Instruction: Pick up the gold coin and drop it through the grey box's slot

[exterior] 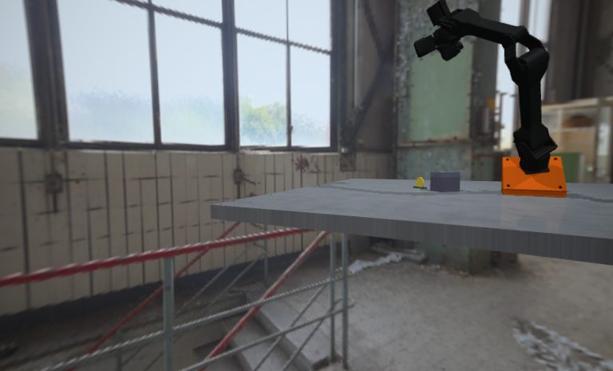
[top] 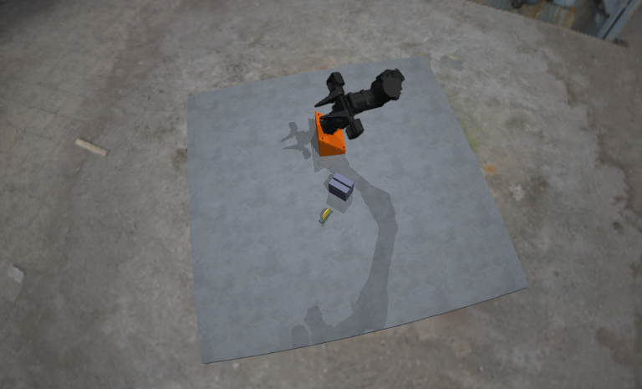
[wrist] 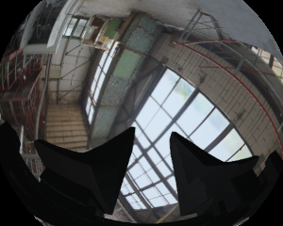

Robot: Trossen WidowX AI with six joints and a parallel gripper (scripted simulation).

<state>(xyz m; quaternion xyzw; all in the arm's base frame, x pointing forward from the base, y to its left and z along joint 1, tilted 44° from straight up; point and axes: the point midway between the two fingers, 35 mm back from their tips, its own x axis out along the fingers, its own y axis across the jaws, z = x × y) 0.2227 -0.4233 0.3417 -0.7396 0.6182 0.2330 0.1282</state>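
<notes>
The gold coin lies 5 cm ahead of my gripper tip and 58 cm below it.
</notes>
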